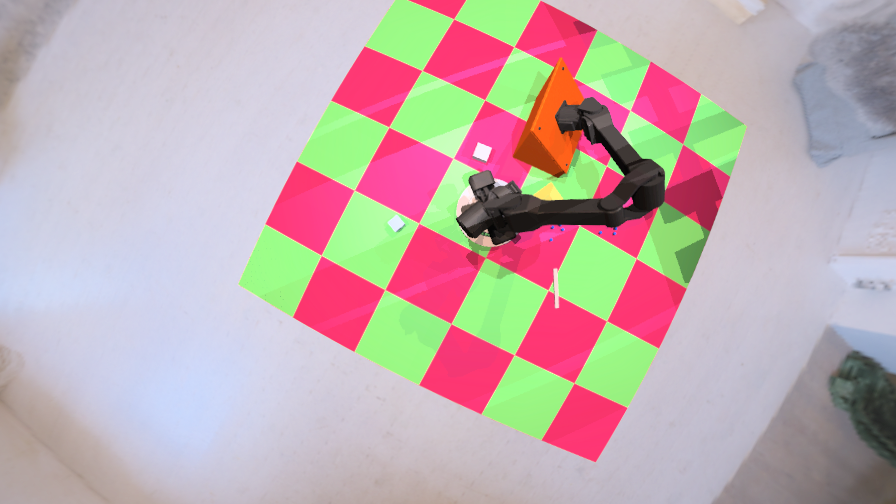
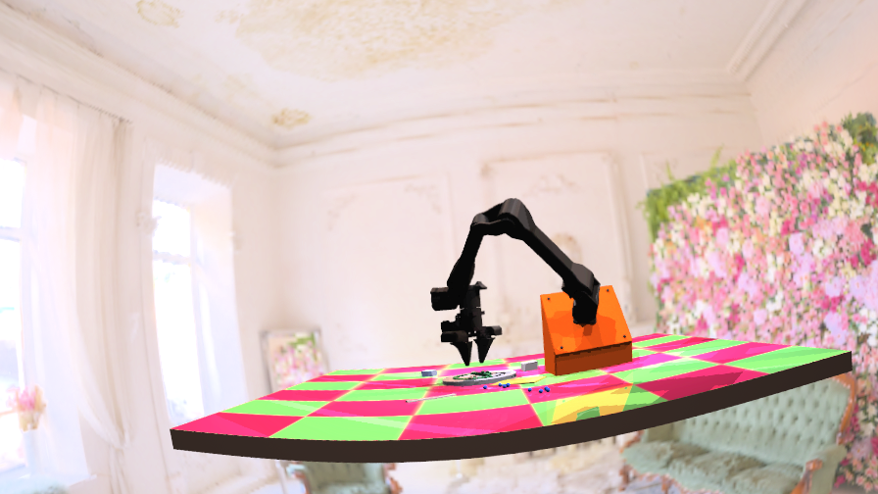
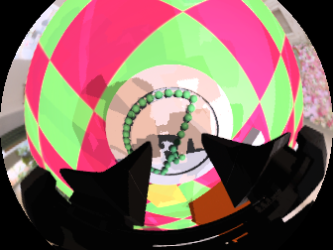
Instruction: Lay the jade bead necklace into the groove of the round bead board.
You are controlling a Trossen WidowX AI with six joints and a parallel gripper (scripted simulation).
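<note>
Right now my gripper tip is 10 mm past the round bead board, 10 mm to the right of it and 30 mm above it. Also, from my gripper tip: pale blue cube 160 mm ahead, 200 mm to the right, 30 mm below; then white cube 150 mm behind, 100 mm to the right, 30 mm below; then yellow patch 120 mm behind, 140 mm to the left, 40 mm below.
</note>
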